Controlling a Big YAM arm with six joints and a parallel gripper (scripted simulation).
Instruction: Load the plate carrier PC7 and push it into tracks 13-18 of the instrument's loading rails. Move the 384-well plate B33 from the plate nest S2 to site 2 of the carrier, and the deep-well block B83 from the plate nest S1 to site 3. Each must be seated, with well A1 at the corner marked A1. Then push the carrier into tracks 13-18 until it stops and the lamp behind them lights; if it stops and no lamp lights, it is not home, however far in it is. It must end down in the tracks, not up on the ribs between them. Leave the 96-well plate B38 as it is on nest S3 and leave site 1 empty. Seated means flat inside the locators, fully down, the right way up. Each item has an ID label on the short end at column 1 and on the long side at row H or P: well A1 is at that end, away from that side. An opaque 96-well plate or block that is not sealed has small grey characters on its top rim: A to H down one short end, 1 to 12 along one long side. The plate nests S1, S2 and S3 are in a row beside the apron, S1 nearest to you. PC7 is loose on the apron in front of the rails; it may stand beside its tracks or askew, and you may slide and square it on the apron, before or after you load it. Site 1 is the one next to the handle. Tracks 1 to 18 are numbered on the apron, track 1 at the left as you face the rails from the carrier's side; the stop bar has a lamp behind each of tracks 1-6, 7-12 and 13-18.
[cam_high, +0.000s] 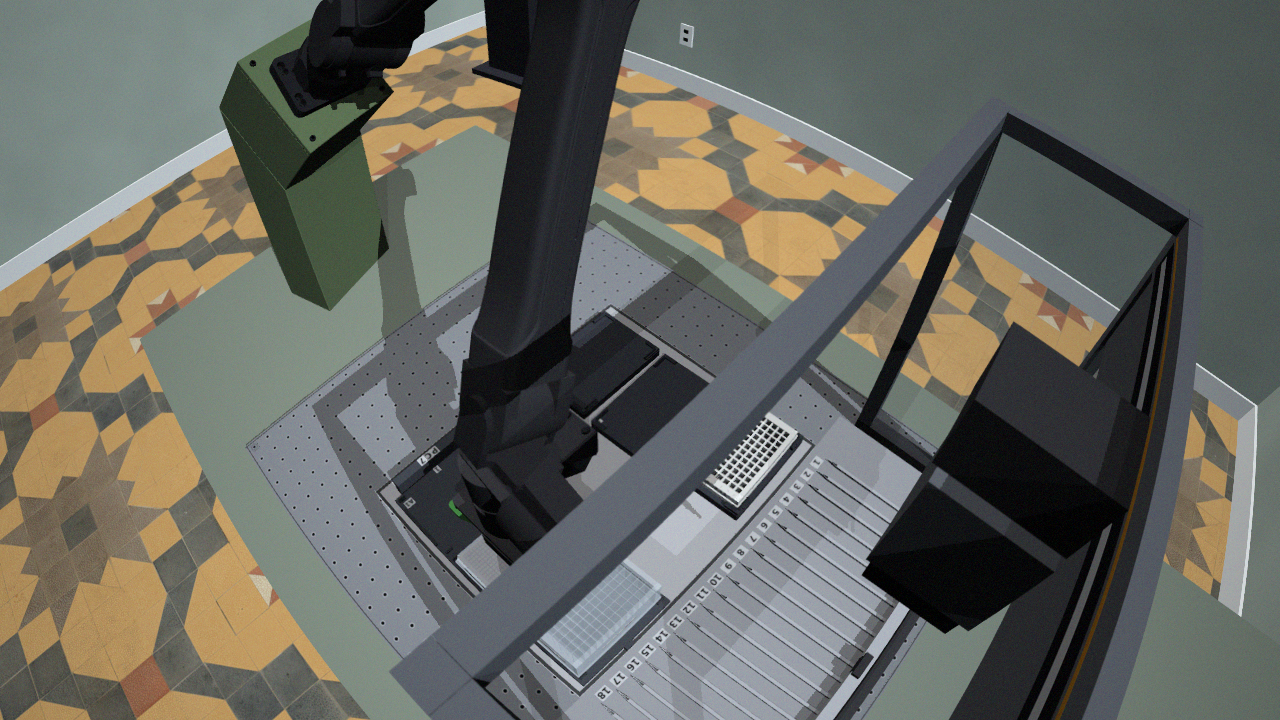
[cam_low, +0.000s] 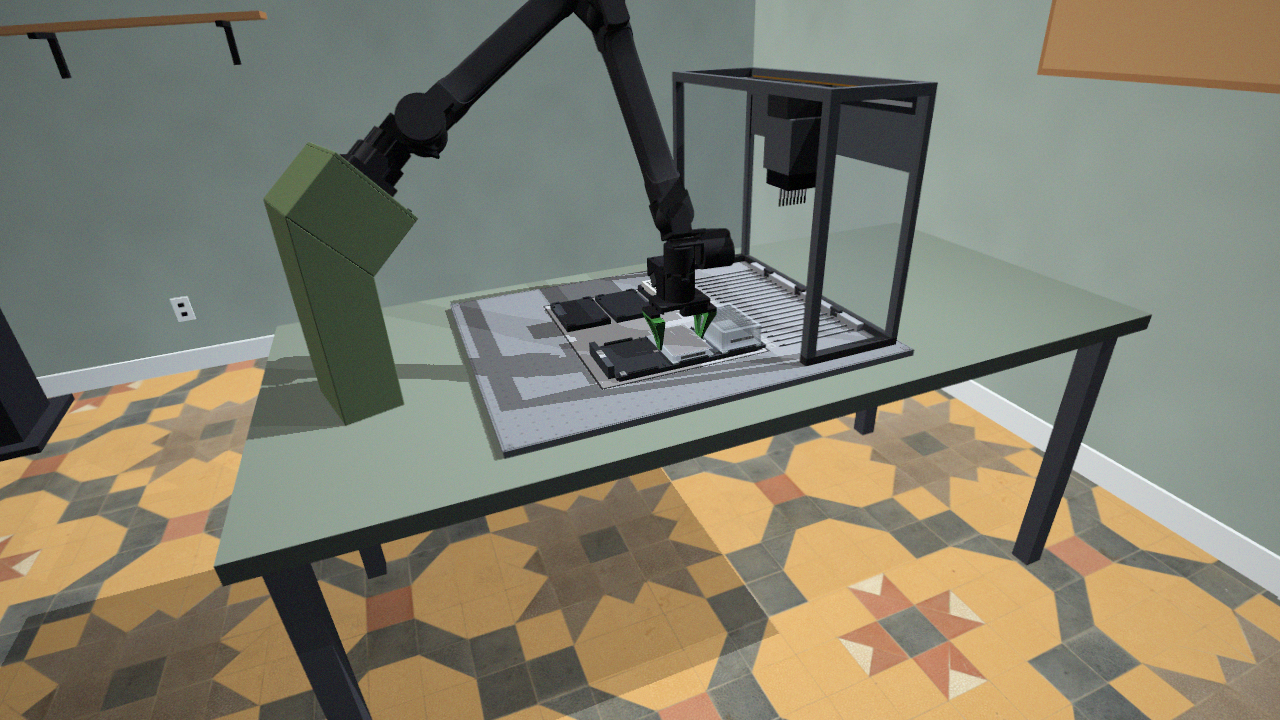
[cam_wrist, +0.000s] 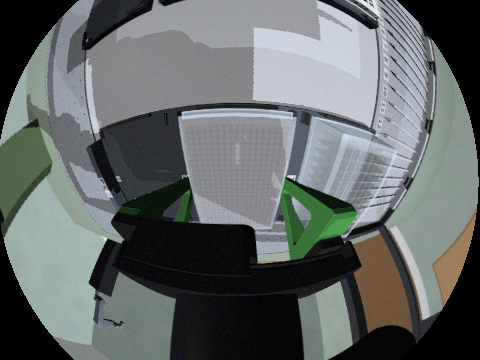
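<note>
Now: hand right at the 384-well plate B33. The rest, counted from my hand: dark plate carrier PC7: 1 cm below; then clear deep-well block B83: 10 cm ahead, 1 cm to the right; then plate nest S2: 25 cm to the left, 2 cm below.
</note>
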